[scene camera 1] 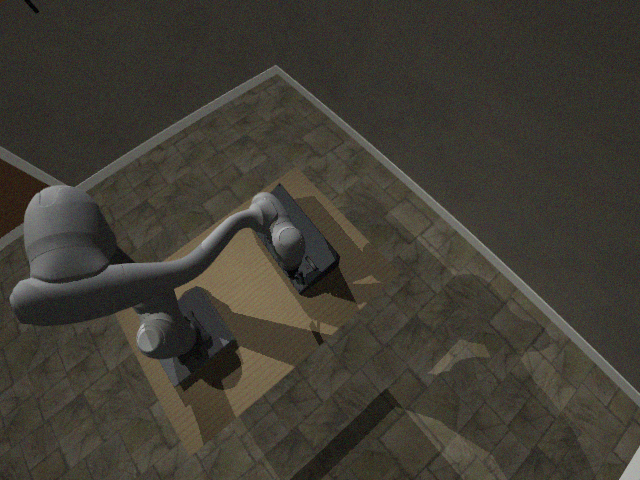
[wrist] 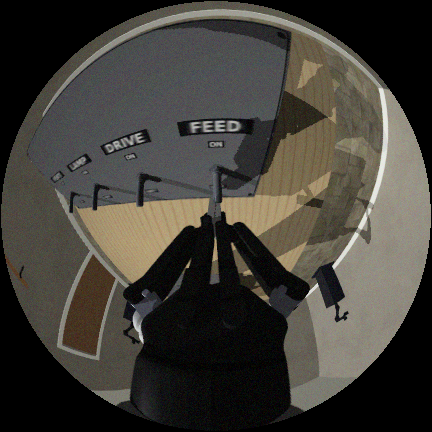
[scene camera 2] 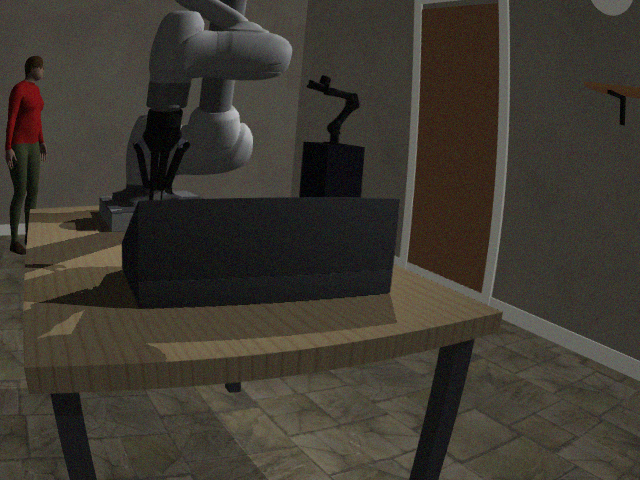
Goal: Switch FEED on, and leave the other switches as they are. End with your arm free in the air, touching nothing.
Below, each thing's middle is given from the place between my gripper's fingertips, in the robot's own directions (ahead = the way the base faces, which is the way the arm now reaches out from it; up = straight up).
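Grey switch panel (scene camera 2: 218, 251): 140 mm ahead of my hand, 160 mm left of it, 30 mm below it.
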